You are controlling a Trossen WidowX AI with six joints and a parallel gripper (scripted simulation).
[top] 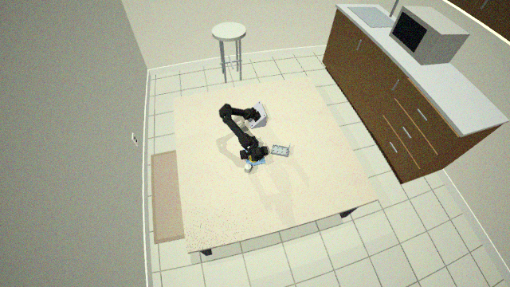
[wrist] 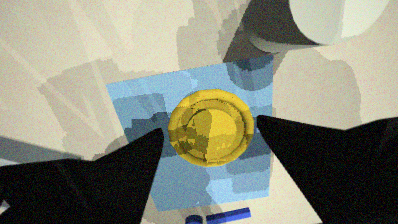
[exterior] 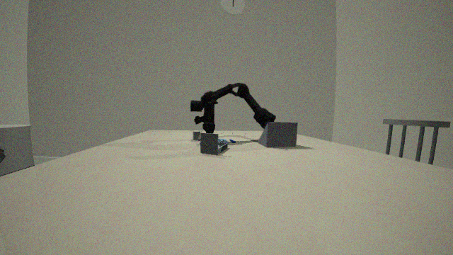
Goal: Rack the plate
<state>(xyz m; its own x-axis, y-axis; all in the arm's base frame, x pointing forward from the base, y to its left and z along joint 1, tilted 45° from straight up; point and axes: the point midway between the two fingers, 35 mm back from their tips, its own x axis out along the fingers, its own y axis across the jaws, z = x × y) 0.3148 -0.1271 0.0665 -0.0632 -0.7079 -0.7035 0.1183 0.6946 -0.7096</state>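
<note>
The blue mat is 3 cm behind my gripper tip, 1 cm to the left of it and 1 cm below it. The rest, counted from my gripper tip: blue spoon: 13 cm behind, 3 cm to the left, 1 cm below; white cup: 7 cm ahead, 6 cm to the right, 2 cm above; yellow plate: 1 cm above.
</note>
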